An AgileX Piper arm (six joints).
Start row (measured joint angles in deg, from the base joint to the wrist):
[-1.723, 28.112, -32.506, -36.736, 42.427, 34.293]
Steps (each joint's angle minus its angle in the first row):
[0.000, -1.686, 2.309, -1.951, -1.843, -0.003]
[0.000, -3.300, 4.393, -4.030, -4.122, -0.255]
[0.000, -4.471, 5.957, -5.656, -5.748, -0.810]
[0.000, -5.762, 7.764, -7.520, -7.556, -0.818]
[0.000, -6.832, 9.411, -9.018, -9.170, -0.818]
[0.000, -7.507, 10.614, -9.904, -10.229, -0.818]
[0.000, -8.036, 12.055, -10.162, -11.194, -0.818]
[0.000, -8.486, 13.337, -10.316, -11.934, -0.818]
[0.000, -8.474, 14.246, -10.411, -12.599, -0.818]
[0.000, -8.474, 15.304, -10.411, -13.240, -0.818]
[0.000, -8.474, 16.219, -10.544, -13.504, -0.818]
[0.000, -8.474, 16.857, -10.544, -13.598, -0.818]
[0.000, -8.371, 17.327, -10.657, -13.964, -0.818]
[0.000, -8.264, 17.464, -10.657, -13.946, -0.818]
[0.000, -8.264, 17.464, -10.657, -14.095, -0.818]
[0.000, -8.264, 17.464, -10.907, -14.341, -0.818]
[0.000, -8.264, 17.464, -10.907, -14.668, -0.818]
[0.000, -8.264, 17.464, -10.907, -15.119, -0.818]
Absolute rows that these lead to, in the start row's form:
[-1.723, 26.426, -30.197, -38.687, 40.584, 34.290]
[-1.723, 24.812, -28.113, -40.766, 38.305, 34.038]
[-1.723, 23.641, -26.549, -42.392, 36.679, 33.483]
[-1.723, 22.350, -24.742, -44.256, 34.871, 33.475]
[-1.723, 21.280, -23.095, -45.754, 33.257, 33.475]
[-1.723, 20.605, -21.892, -46.640, 32.198, 33.475]
[-1.723, 20.076, -20.451, -46.898, 31.233, 33.475]
[-1.723, 19.626, -19.169, -47.052, 30.493, 33.475]
[-1.723, 19.638, -18.260, -47.147, 29.828, 33.475]
[-1.723, 19.638, -17.202, -47.147, 29.187, 33.475]
[-1.723, 19.638, -16.287, -47.280, 28.923, 33.475]
[-1.723, 19.638, -15.649, -47.280, 28.829, 33.475]
[-1.723, 19.741, -15.179, -47.393, 28.463, 33.475]
[-1.723, 19.848, -15.042, -47.393, 28.481, 33.475]
[-1.723, 19.848, -15.042, -47.393, 28.332, 33.475]
[-1.723, 19.848, -15.042, -47.643, 28.086, 33.475]
[-1.723, 19.848, -15.042, -47.643, 27.759, 33.475]
[-1.723, 19.848, -15.042, -47.643, 27.308, 33.475]

